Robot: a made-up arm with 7 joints. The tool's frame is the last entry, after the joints. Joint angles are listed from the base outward.
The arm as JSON. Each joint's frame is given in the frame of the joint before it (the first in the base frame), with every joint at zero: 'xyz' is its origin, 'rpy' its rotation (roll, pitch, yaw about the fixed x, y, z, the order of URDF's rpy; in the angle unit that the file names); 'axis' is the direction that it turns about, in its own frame. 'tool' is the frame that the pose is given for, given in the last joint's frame.
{
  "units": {
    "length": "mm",
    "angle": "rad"
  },
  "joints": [
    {
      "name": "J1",
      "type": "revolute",
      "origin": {
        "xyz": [
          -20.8,
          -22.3,
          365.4
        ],
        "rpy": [
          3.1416,
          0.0,
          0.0
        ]
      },
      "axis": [
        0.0,
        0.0,
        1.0
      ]
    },
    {
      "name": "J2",
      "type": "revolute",
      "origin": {
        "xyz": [
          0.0,
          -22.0,
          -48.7
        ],
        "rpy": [
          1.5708,
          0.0,
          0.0
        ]
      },
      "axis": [
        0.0,
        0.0,
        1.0
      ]
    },
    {
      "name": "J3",
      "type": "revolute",
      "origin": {
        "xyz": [
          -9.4,
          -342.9,
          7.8
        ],
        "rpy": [
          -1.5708,
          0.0,
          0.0
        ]
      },
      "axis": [
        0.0,
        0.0,
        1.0
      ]
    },
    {
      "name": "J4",
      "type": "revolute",
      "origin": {
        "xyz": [
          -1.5,
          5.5,
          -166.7
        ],
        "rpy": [
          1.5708,
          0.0,
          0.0
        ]
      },
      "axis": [
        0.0,
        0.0,
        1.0
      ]
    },
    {
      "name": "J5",
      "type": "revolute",
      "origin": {
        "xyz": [
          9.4,
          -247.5,
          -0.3
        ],
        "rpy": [
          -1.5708,
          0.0,
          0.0
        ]
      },
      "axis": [
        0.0,
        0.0,
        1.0
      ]
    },
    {
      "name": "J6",
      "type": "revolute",
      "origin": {
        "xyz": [
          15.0,
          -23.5,
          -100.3
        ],
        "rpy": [
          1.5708,
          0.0,
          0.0
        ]
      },
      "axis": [
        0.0,
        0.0,
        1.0
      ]
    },
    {
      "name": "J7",
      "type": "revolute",
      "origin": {
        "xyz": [
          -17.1,
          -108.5,
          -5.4
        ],
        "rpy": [
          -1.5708,
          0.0,
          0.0
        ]
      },
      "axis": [
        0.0,
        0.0,
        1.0
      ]
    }
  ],
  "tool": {
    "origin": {
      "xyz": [
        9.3,
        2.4,
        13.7
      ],
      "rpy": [
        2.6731,
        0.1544,
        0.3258
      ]
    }
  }
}
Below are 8 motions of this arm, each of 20 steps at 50 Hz.
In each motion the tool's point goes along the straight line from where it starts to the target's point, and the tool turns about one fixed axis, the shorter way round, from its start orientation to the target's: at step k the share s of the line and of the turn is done. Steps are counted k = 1, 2, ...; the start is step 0. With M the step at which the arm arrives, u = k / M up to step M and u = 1 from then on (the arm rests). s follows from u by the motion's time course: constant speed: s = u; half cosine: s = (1 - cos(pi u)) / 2; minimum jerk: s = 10 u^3 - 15 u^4 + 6 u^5.
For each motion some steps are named. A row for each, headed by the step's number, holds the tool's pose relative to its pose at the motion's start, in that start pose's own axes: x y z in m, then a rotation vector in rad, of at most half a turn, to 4 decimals.
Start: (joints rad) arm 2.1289 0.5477 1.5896 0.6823 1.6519 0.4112 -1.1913
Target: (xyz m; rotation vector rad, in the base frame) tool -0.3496 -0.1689 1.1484 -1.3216 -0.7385 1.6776
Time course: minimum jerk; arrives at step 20
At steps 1, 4, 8, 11, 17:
1: 0.0000 -0.0001 -0.0001 -0.0004 0.0000 0.0005
4: 0.0023 -0.0027 -0.0049 -0.0180 0.0011 0.0249
8: 0.0124 -0.0150 -0.0267 -0.0987 0.0061 0.1365
11: 0.0232 -0.0281 -0.0498 -0.1844 0.0114 0.2550
17: 0.0381 -0.0461 -0.0818 -0.3027 0.0186 0.4185

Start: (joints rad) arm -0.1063 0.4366 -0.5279 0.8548 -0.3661 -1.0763 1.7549
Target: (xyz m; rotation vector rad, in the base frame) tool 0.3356 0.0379 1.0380 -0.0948 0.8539 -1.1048
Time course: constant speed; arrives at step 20
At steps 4, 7, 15, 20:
4: 0.0172 -0.0251 -0.0257 0.0477 0.0480 0.0377
7: 0.0301 -0.0440 -0.0450 0.0834 0.0841 0.0659
15: 0.0645 -0.0943 -0.0964 0.1788 0.1801 0.1413
20: 0.0860 -0.1257 -0.1285 0.2384 0.2402 0.1883

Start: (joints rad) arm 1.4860 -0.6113 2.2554 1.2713 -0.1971 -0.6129 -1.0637
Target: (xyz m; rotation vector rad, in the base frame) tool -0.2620 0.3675 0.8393 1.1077 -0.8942 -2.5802
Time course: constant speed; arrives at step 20
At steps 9, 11, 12, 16, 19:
9: -0.0089 0.0692 -0.0518 0.0293 0.2365 -0.1329
11: -0.0109 0.0846 -0.0633 0.0359 0.2890 -0.1624
12: -0.0118 0.0922 -0.0691 0.0391 0.3153 -0.1772
16: -0.0158 0.1230 -0.0921 0.0522 0.4204 -0.2363
19: -0.0188 0.1461 -0.1093 0.0620 0.4993 -0.2806

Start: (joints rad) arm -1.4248 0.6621 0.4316 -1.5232 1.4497 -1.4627 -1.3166
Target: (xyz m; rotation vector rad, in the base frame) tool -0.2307 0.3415 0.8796 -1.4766 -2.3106 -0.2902
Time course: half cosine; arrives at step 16
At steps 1, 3, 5, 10, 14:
1: -0.0008 0.0015 0.0019 -0.0016 -0.0065 0.0031
3: -0.0069 0.0130 0.0169 -0.0142 -0.0574 0.0274
5: -0.0181 0.0343 0.0445 -0.0373 -0.1514 0.0722
10: -0.0564 0.1068 0.1383 -0.1162 -0.4710 0.2245
14: -0.0784 0.1486 0.1925 -0.1616 -0.6554 0.3124

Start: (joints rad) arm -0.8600 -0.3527 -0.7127 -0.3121 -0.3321 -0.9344 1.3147
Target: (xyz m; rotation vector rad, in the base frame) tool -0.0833 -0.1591 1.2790 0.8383 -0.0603 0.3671
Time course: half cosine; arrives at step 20
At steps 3, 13, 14, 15, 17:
3: 0.0099 0.0087 -0.0097 -0.0076 0.0137 0.0001
13: 0.1326 0.1159 -0.1297 -0.1017 0.1822 0.0019
14: 0.1448 0.1266 -0.1416 -0.1110 0.1990 0.0021
15: 0.1557 0.1361 -0.1522 -0.1194 0.2139 0.0022
17: 0.1725 0.1507 -0.1686 -0.1322 0.2370 0.0025

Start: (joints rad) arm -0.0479 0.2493 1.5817 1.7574 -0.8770 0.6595 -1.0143
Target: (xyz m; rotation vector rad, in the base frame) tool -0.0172 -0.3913 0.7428 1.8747 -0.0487 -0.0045
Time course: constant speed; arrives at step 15
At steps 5, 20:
5: -0.0452 -0.0257 -0.0173 0.0413 -0.1213 0.0847
20: -0.1357 -0.0771 -0.0520 0.1240 -0.3638 0.2542

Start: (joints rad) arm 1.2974 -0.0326 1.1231 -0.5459 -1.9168 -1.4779 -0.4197
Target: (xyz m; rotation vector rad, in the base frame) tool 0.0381 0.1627 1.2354 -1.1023 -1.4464 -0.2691
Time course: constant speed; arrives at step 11
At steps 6, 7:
6: -0.0100 -0.0217 -0.0057 0.0026 -0.0468 -0.0903
7: -0.0116 -0.0253 -0.0067 0.0031 -0.0546 -0.1054

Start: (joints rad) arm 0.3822 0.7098 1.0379 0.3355 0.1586 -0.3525 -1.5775
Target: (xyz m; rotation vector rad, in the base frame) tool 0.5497 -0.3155 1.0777 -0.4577 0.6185 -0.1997
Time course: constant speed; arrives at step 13
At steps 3, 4, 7, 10, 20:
3: -0.0056 0.0013 0.0005 -0.0203 -0.0047 -0.0194
4: -0.0074 0.0018 0.0007 -0.0270 -0.0062 -0.0258
7: -0.0130 0.0031 0.0013 -0.0473 -0.0109 -0.0452
10: -0.0186 0.0044 0.0018 -0.0676 -0.0156 -0.0645
20: -0.0242 0.0058 0.0024 -0.0879 -0.0202 -0.0839

